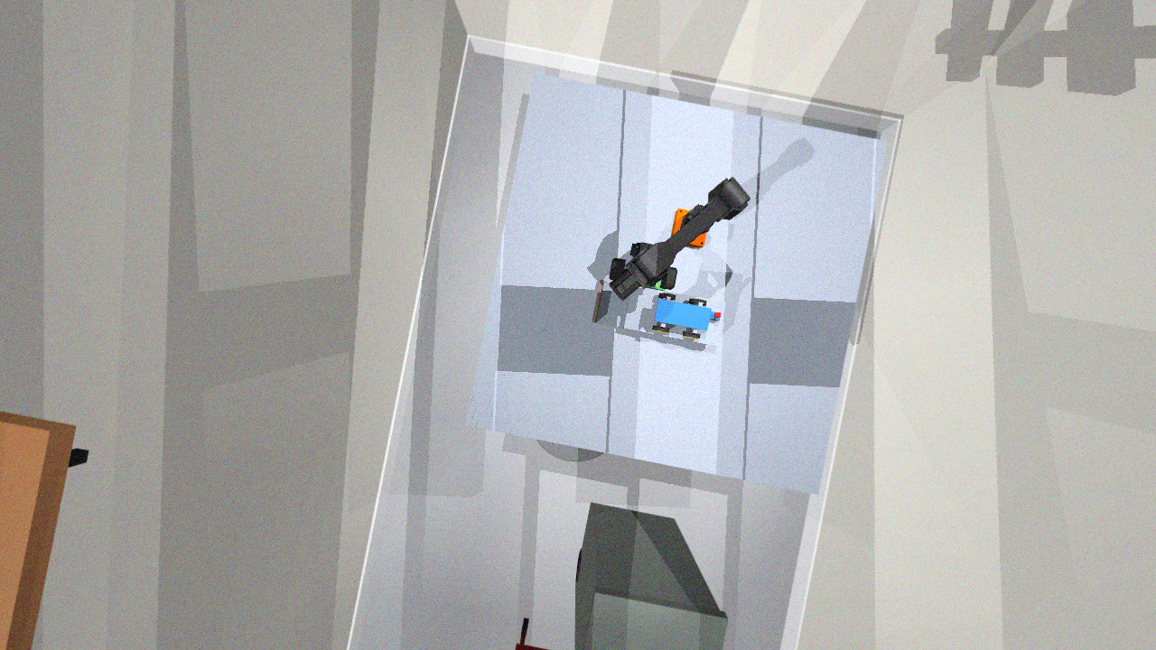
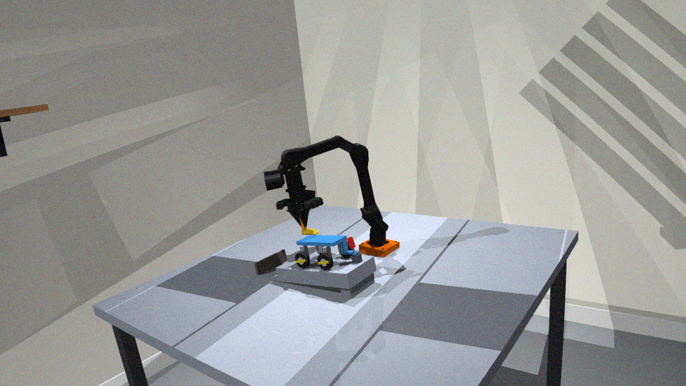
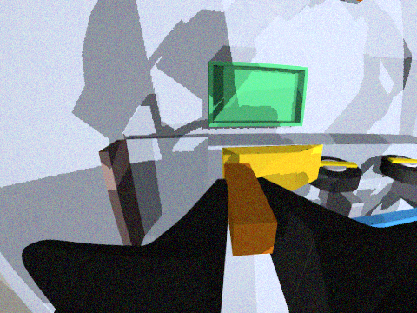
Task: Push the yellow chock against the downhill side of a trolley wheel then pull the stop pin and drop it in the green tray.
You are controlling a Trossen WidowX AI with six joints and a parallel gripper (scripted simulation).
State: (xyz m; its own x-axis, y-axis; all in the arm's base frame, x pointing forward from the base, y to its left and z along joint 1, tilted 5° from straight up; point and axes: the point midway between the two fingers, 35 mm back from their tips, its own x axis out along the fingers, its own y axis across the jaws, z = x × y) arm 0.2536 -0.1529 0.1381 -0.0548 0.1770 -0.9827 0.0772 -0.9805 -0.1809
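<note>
Right now the red-headed stop pin is 50 mm ahead of my gripper tip, 270 mm to the left of it and 20 mm below it. The rest, counted from my gripper tip: yellow chock (20 mm to the left, 10 mm below); blue trolley (70 mm ahead, 160 mm to the left, 40 mm below); green tray (40 mm behind, 60 mm to the left, 160 mm below).
</note>
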